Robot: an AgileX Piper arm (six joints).
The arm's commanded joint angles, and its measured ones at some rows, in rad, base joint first. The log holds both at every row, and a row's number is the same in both.
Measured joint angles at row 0:
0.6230 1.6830 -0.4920 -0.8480 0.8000 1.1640
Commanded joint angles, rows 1 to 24:
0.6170 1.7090 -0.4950 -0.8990 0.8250 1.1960
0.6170 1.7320 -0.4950 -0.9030 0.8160 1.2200
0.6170 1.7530 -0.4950 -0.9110 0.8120 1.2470
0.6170 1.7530 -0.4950 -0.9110 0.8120 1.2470
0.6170 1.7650 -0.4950 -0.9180 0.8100 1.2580
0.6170 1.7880 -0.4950 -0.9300 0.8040 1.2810
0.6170 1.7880 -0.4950 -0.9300 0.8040 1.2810
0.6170 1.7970 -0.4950 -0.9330 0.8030 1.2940
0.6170 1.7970 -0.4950 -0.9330 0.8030 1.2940
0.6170 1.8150 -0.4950 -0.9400 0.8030 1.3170
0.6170 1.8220 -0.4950 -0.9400 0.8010 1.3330
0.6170 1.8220 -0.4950 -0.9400 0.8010 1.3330
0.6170 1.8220 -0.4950 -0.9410 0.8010 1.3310
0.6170 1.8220 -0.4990 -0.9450 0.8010 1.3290
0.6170 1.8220 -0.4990 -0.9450 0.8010 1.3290
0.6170 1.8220 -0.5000 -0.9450 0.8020 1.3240
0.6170 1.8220 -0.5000 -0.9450 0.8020 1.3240
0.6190 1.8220 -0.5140 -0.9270 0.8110 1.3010
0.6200 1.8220 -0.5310 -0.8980 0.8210 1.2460
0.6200 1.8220 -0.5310 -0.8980 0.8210 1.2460
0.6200 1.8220 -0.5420 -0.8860 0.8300 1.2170
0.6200 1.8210 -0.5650 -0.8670 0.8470 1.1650
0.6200 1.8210 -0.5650 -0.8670 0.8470 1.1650
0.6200 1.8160 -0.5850 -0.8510 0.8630 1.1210
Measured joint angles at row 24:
0.6230 1.8210 -0.5600 -0.8710 0.8240 1.1880
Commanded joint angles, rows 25 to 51:
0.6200 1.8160 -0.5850 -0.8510 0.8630 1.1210
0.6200 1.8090 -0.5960 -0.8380 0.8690 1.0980
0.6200 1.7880 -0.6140 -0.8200 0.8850 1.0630
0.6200 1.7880 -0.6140 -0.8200 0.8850 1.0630
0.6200 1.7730 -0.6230 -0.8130 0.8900 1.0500
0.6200 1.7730 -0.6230 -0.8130 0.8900 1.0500
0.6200 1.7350 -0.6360 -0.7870 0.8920 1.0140
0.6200 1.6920 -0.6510 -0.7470 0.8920 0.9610
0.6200 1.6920 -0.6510 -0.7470 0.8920 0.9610
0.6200 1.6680 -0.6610 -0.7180 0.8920 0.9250
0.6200 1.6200 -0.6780 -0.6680 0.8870 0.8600
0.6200 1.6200 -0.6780 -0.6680 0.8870 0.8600
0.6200 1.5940 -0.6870 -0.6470 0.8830 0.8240
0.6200 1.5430 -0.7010 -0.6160 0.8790 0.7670
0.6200 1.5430 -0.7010 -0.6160 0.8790 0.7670
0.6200 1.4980 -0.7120 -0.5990 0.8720 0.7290
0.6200 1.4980 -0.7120 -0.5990 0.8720 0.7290
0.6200 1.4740 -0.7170 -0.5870 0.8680 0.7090
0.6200 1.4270 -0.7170 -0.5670 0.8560 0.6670
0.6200 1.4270 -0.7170 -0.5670 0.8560 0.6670
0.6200 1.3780 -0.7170 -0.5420 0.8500 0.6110
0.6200 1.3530 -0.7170 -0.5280 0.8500 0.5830
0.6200 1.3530 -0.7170 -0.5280 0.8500 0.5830
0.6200 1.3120 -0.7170 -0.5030 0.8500 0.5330
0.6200 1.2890 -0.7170 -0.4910 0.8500 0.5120
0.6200 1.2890 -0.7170 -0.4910 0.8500 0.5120
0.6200 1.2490 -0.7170 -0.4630 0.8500 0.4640
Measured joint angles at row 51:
0.6230 1.3010 -0.7130 -0.4970 0.8460 0.5390
